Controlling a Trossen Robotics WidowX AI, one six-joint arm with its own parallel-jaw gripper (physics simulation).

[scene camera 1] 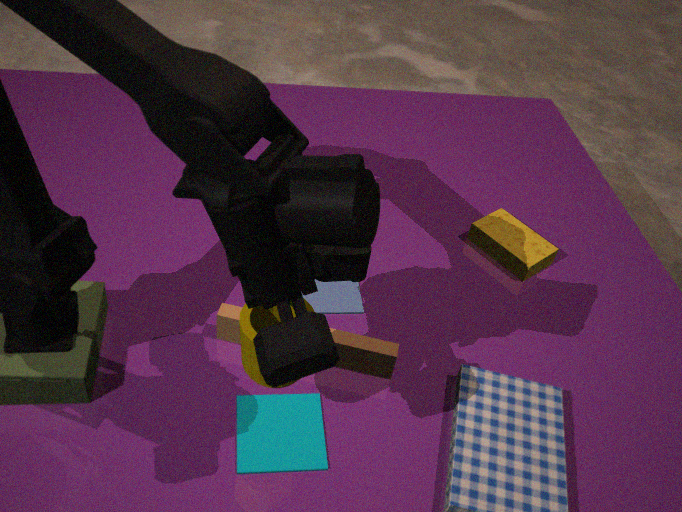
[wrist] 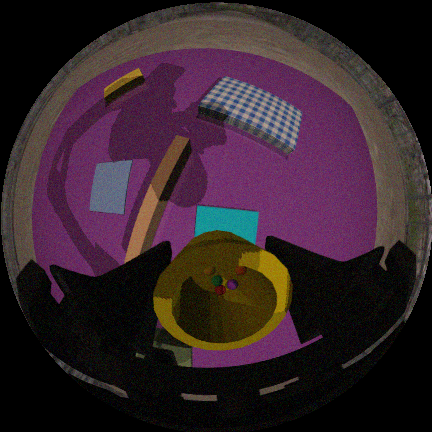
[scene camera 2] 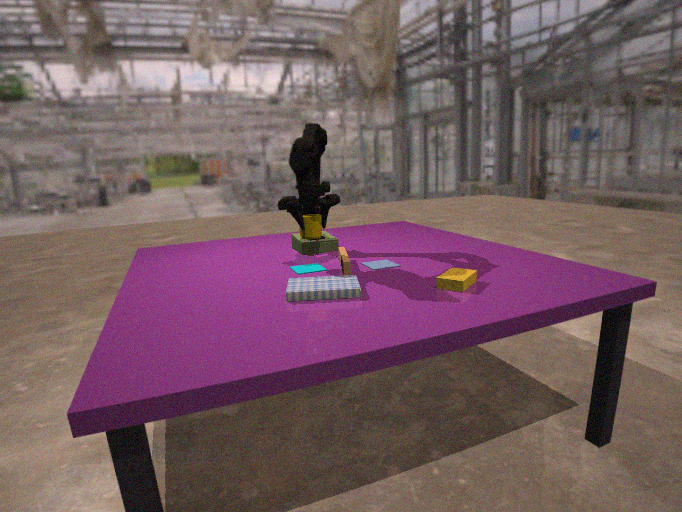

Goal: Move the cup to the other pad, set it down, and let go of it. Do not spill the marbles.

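Seen in the pictures: gripper, fingertip midpoint: (wrist: 218,245) (scene camera 2: 314,229); arm's base, origin of the base link: (scene camera 1: 41,328) (wrist: 159,356).
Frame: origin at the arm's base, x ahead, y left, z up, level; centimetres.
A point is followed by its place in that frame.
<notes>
The yellow cup (scene camera 1: 250,352) {x 20.8, y -12.9, z 9.4 cm} (scene camera 2: 311,227) {x 26.8, y -11.9, z 8.4 cm} (wrist: 283,280) {x 25.0, y -13.5, z 11.5 cm} is upright or nearly so, held in the air. My gripper (scene camera 1: 283,336) {x 26.1, y -10.8, z 7.5 cm} (scene camera 2: 312,223) {x 26.1, y -10.8, z 7.5 cm} (wrist: 218,245) {x 26.1, y -10.8, z 7.5 cm} is shut on it, a finger on each side; in scene camera 1 the near finger hides part of it. Several small marbles (wrist: 216,280) {x 22.8, y -10.7, z 6.2 cm} lie inside the cup. The teal pad (scene camera 1: 282,432) {x 24.6, y -13.0, z -4.6 cm} (scene camera 2: 308,268) {x 25.0, y -12.9, z -4.5 cm} (wrist: 227,220) {x 27.3, y -13.1, z -4.6 cm} lies flat on the table, partly hidden by the cup in the wrist view. The light blue pad (scene camera 1: 338,297) {x 34.7, y 5.8, z -4.6 cm} (scene camera 2: 380,264) {x 33.7, y 7.8, z -4.6 cm} (wrist: 111,187) {x 32.8, y 6.8, z -4.6 cm} lies across the bar from it, partly covered by the arm in scene camera 1.
A wooden bar (scene camera 1: 366,352) {x 35.0, y -6.1, z -1.0 cm} (scene camera 2: 344,260) {x 36.8, y -6.3, z -0.6 cm} (wrist: 165,175) {x 33.0, y -4.8, z -0.6 cm} stands between the pads. A blue-checked block (scene camera 1: 509,440) {x 48.2, y -18.5, z -2.4 cm} (scene camera 2: 323,287) {x 51.9, y -20.1, z -2.4 cm} (wrist: 252,112) {x 45.6, y -17.3, z -2.4 cm} and a yellow sponge (scene camera 1: 512,239) {x 61.6, y 12.4, z -1.9 cm} (scene camera 2: 456,279) {x 66.1, y 9.3, z -1.9 cm} (wrist: 124,85) {x 59.4, y 11.1, z -2.5 cm} lie farther out. The arm stands on a green base (scene camera 1: 49,380) {x 1.3, y -6.4, z -0.7 cm} (scene camera 2: 314,244) {x 5.2, y -2.1, z -1.5 cm}.
</notes>
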